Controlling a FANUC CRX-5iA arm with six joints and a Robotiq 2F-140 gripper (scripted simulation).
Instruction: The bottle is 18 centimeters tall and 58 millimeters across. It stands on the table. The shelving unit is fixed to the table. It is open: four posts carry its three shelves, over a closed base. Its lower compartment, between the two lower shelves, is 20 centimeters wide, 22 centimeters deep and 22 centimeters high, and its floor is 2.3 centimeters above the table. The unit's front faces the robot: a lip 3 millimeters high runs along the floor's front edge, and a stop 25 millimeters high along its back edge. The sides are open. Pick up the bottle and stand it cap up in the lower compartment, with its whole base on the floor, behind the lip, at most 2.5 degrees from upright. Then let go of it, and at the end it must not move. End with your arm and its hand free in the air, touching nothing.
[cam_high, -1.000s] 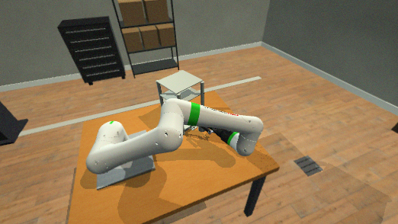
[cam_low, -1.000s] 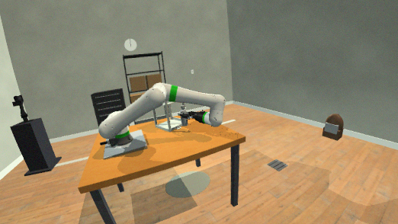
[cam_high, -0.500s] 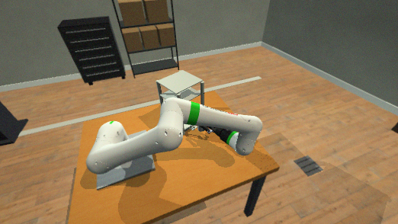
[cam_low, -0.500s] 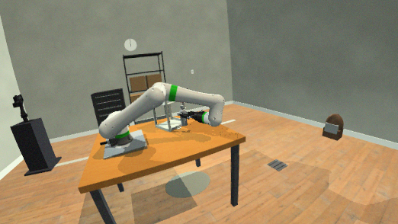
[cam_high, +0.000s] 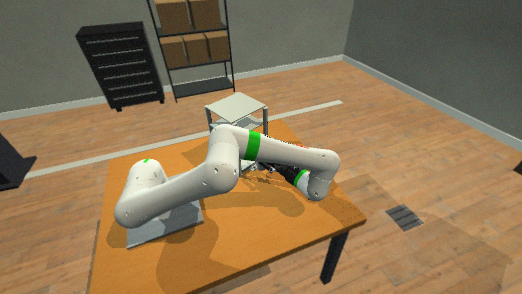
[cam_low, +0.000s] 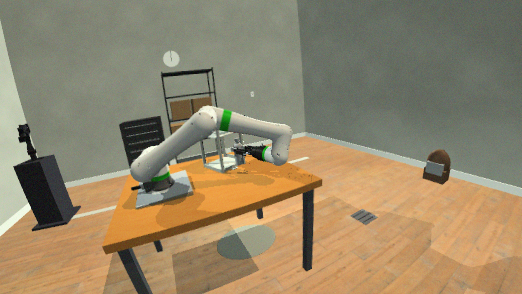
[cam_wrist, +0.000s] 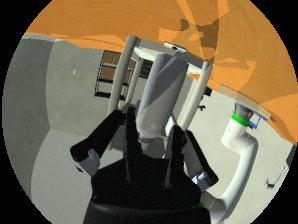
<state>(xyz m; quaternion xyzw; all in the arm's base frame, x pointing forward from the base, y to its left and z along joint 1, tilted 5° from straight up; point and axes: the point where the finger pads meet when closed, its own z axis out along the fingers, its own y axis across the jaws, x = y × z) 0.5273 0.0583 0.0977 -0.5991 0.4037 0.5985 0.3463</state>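
My hand is 8 cm past the shelving unit, 16 cm to the right of it and 2 cm below it. Also, from my hand: pale grey bottle: 1 cm above.
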